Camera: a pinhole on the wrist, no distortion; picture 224 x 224 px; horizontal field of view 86.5 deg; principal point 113.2 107.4 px. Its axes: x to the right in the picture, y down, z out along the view. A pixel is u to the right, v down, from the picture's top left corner.
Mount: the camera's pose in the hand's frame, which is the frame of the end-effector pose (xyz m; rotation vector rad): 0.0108 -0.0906 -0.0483 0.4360 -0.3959 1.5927
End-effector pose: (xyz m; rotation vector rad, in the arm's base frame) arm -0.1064 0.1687 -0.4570 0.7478 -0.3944 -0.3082
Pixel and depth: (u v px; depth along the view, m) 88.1 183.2 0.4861
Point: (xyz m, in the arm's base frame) -0.5510 -0.2199 -0.6197
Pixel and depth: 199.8 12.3 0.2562
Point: -0.0416 -0.1074 -0.2613
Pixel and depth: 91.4 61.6 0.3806
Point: -0.1047 -0.2784 -0.4876
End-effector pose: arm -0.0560 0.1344 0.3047 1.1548 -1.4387 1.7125
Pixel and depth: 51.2 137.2 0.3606
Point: 0.3902 0.0700 0.4515
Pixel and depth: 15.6 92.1 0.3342
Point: 0.3617 0.1363 0.5952
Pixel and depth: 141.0 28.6 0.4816
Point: 0.0811 -0.2554 0.7173
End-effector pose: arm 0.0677 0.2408 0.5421 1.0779 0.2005 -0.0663
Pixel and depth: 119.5 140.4 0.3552
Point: -0.0091 -0.1216 0.4549
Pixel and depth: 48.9 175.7 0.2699
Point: -0.0950 -0.0353 0.3042
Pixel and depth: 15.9 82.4 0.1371
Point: 0.0809 0.1108 0.3179
